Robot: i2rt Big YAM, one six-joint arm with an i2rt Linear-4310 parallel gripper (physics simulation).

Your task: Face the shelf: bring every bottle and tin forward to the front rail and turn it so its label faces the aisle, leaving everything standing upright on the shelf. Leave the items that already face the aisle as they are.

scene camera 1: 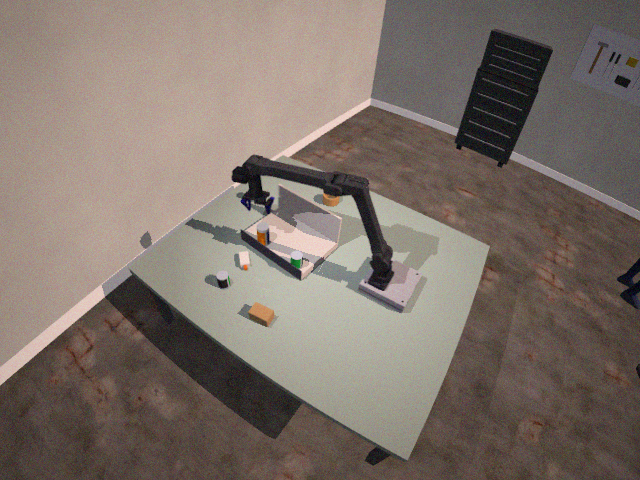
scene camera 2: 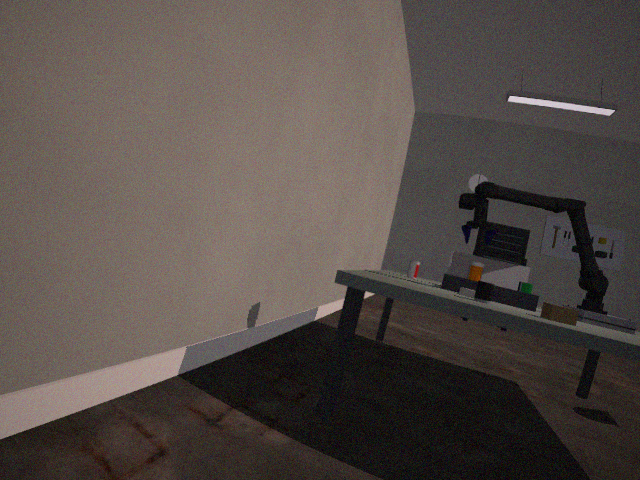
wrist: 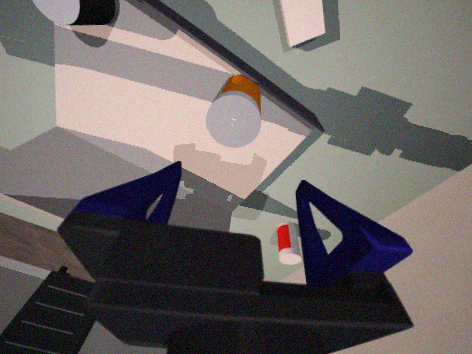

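Where they show: gripper, fingertip midpoint: [scene camera 1: 259, 212] [scene camera 2: 477, 244] [wrist: 241, 177]; arm's base at its link origin: [scene camera 1: 380, 278] [scene camera 2: 591, 311].
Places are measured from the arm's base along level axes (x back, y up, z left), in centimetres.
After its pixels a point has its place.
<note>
The shelf [scene camera 1: 320, 241] {x -35.9, y -1.6, z -5.2 cm} [scene camera 2: 511, 298] {x -41.9, y -2.3, z 17.4 cm} [wrist: 100, 80] {x -37.0, y -1.6, z 4.0 cm} has a pale floor, a dark front rail and an upright back panel. An orange-and-dark tin [scene camera 1: 263, 236] {x -56.1, y 5.6, z 14.3 cm} [scene camera 2: 476, 272] {x -58.1, y 5.0, z 15.1 cm} [wrist: 233, 120] {x -58.0, y 9.3, z 12.5 cm} with a grey lid stands upright near the front rail at one end; orange shows toward the rail. A green-and-black tin [scene camera 1: 296, 260] {x -35.2, y 5.0, z 17.0 cm} [scene camera 2: 525, 287] {x -37.3, y 3.5, z 17.3 cm} [wrist: 97, 11] {x -39.3, y 2.7, z 14.2 cm} stands upright near the rail at the other end; green shows in both scene views, black in the wrist view. My gripper [scene camera 1: 258, 210] {x -60.0, y 17.1, z 11.9 cm} [scene camera 2: 477, 242] {x -60.0, y 17.1, z 11.9 cm} [wrist: 241, 177] {x -60.0, y 17.1, z 11.9 cm} is open and empty, high above the shelf's orange-tin end, toward the back.
Off the shelf, a red-and-white cylinder [scene camera 2: 415, 270] {x -84.9, y -0.6, z -13.1 cm} [wrist: 288, 244] {x -84.6, y 1.7, z -13.3 cm} stands on the table [scene camera 1: 351, 351] {x 5.8, y -5.4, z 37.0 cm}. Before the rail are a white, orange-tipped item [scene camera 1: 244, 259] {x -59.1, y -2.6, z 25.7 cm} [wrist: 302, 22] {x -61.1, y -2.5, z 23.4 cm}, a black-and-green tin [scene camera 1: 223, 279] {x -56.3, y 1.5, z 42.8 cm} and an orange block [scene camera 1: 261, 314] {x -32.5, y -0.4, z 45.9 cm} [scene camera 2: 559, 313] {x -34.9, y -2.6, z 48.0 cm}. An orange round object [scene camera 1: 331, 202] {x -47.7, y -2.3, z -36.2 cm} sits behind the shelf.
</note>
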